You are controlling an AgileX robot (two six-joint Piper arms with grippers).
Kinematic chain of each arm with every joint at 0, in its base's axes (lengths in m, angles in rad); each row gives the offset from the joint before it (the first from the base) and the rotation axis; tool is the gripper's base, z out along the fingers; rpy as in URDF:
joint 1: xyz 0 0 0.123 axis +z
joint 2: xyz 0 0 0 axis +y
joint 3: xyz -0.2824 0 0.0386 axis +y
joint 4: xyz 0.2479 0 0.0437 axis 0.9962 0 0.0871
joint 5: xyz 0 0 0 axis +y
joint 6: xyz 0.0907 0 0.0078 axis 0.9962 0 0.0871
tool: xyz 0 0 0 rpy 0 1.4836 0
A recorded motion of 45 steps. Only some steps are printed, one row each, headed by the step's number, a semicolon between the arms.
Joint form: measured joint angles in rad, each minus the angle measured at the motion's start. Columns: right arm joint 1, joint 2, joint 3, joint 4, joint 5, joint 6; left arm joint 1, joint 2, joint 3, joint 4, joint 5, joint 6.
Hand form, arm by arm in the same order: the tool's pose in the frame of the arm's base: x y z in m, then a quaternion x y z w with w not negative. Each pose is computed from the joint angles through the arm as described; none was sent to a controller.
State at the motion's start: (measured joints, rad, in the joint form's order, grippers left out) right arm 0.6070 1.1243 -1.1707 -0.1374 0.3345 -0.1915; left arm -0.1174 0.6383 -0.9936 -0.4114 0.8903 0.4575
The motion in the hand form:
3: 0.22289 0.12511 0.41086 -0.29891 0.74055 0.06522 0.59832; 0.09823 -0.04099 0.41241 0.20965 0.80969 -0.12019 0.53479
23: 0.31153 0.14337 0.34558 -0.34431 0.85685 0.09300 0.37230; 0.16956 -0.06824 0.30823 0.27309 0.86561 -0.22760 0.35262
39: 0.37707 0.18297 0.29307 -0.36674 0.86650 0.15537 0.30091; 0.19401 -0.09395 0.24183 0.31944 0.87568 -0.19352 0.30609
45: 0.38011 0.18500 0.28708 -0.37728 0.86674 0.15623 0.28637; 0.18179 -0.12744 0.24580 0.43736 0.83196 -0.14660 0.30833
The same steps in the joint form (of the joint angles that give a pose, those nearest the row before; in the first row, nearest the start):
3: -0.0854 0.0246 0.0383 0.0553 0.0166 0.0017; 0.0002 0.0331 0.0000 -0.0138 0.0000 0.0002
23: -0.2206 0.4102 -0.2023 0.3905 0.4050 -0.3059; 0.0000 0.3420 0.2348 -0.3353 -0.0053 0.3581
39: -0.2206 0.7307 -0.4304 0.5606 0.4855 -0.4208; -0.1639 0.5405 0.3536 -0.3412 -0.2671 0.4741
45: -0.2206 0.7549 -0.4482 0.5612 0.5132 -0.4363; -0.3849 0.5491 0.3195 -0.1143 -0.3341 0.3749

